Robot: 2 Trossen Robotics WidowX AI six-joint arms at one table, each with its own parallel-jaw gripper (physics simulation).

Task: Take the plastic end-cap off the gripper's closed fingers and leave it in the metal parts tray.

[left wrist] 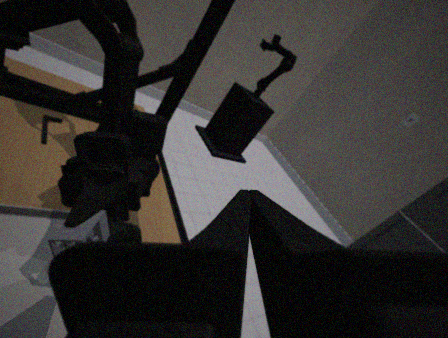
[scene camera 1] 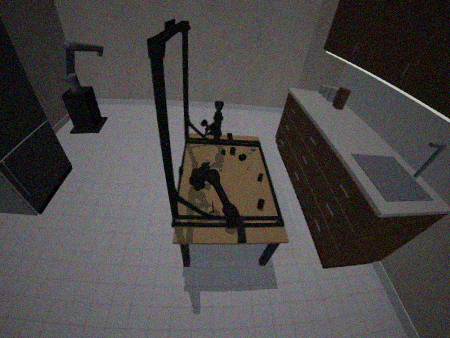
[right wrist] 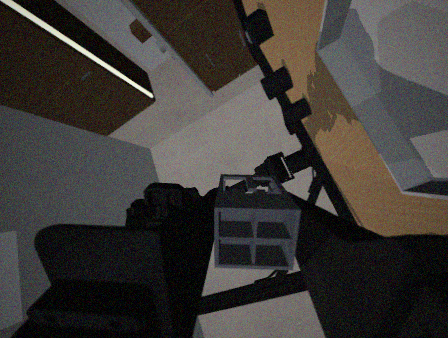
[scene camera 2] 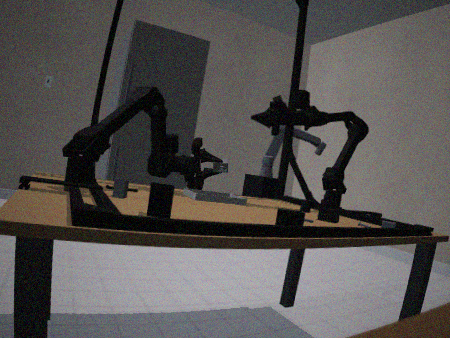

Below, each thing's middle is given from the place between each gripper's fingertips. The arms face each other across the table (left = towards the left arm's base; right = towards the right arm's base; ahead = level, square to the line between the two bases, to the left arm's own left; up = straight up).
Right now my right hand is 2 cm short of the grey metal parts tray (right wrist: 383,64), 3 cm to the left of it and 10 cm above it.
Right now my left hand is 300 mm above the grey metal parts tray, 140 mm to the left of it and 50 mm short of it.
